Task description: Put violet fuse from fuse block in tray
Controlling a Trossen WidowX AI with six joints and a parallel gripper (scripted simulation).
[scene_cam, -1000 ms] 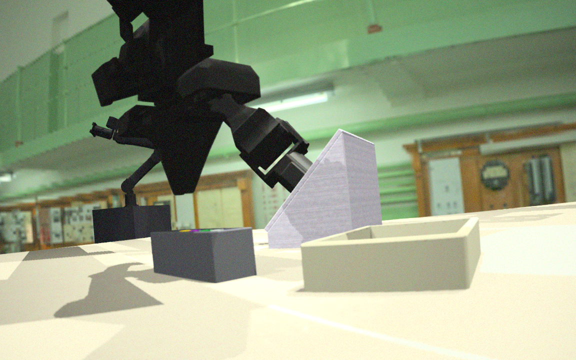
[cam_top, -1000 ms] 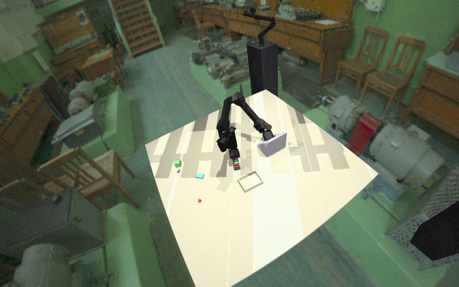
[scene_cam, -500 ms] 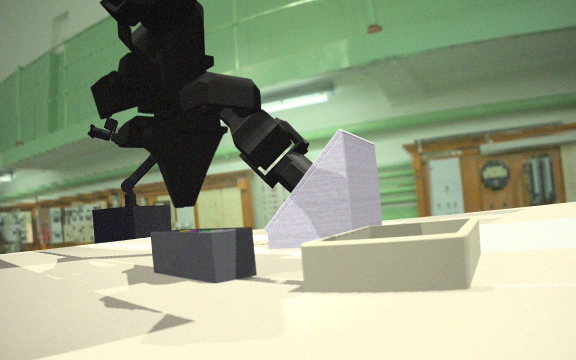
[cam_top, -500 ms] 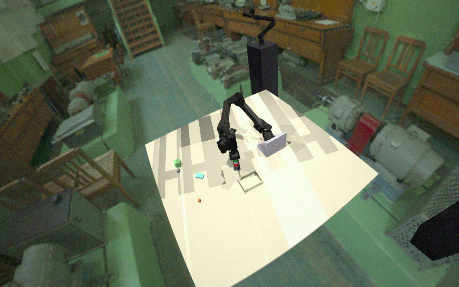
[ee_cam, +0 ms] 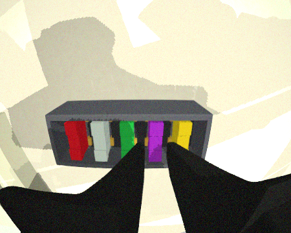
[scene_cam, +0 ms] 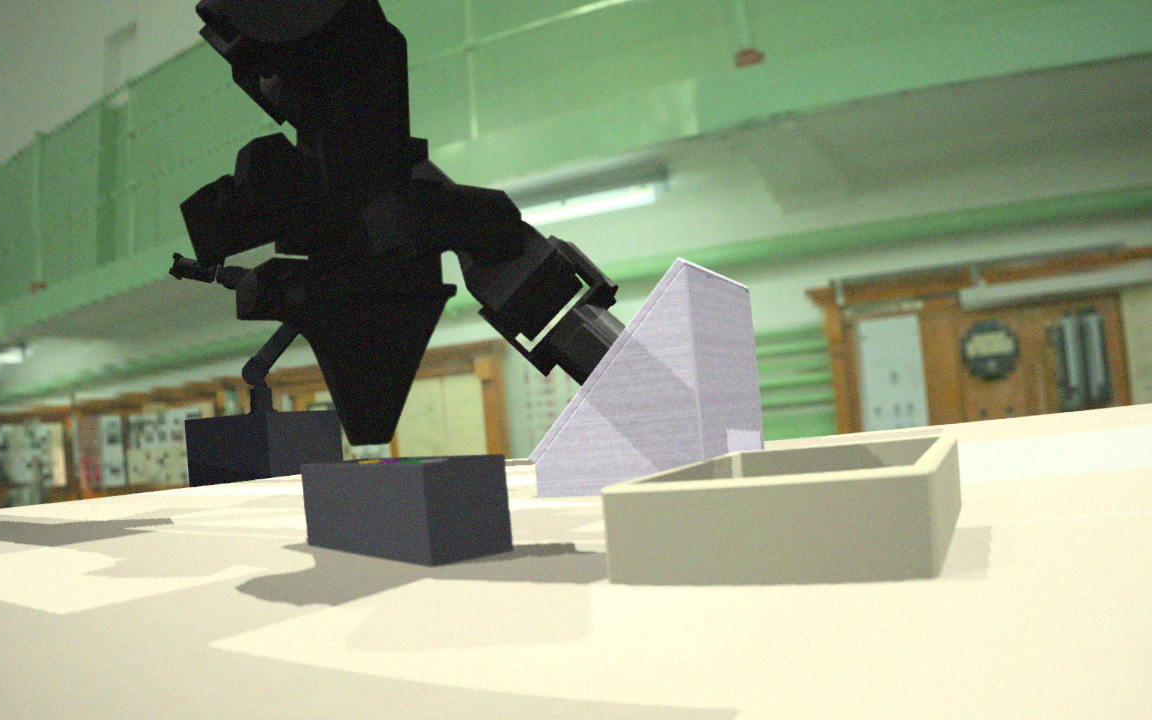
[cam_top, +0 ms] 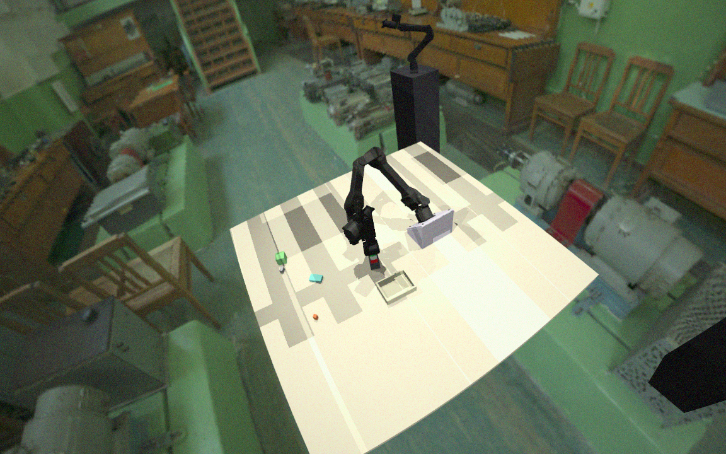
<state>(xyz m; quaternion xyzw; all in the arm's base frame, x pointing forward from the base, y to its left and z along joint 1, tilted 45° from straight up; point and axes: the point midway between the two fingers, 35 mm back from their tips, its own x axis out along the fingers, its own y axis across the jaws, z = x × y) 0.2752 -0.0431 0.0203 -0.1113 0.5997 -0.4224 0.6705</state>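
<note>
Now: gripper tip 20 mm above the violet fuse. The rest, counted from my gripper tip: teal block: 260 mm ahead, 50 mm to the right, 40 mm below; then grey bit: 370 mm ahead, 190 mm to the right, 40 mm below; then beige tray: 200 mm to the left, 40 mm below, 20 mm ahead.
</note>
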